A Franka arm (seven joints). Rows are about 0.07 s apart.
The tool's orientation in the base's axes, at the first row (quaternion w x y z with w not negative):
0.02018 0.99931 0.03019 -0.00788
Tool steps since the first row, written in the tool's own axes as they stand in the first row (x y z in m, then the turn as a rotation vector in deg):
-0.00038 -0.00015 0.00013 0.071 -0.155 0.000
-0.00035 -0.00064 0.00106 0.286 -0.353 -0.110
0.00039 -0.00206 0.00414 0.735 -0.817 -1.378
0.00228 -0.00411 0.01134 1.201 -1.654 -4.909
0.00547 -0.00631 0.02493 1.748 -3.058 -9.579
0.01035 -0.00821 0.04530 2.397 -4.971 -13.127
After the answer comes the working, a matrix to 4 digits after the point.
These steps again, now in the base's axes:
-0.00039 0.00012 -0.00013 0.061 0.159 -0.007
-0.00040 0.00057 -0.00108 0.266 0.374 0.091
0.00020 0.00191 -0.00422 0.704 0.915 1.332
0.00186 0.00377 -0.01153 1.170 1.922 4.818
0.00471 0.00560 -0.02525 1.698 3.546 9.418
0.00917 0.00696 -0.04576 2.282 5.637 12.876

The tool's axes in the first row as the columns of a matrix, in the base's axes (rounded; the answer above uses it unrounded):
0.9981 0.0607 -0.0145
0.0600 -0.9974 -0.0408
-0.0170 0.0399 -0.9991

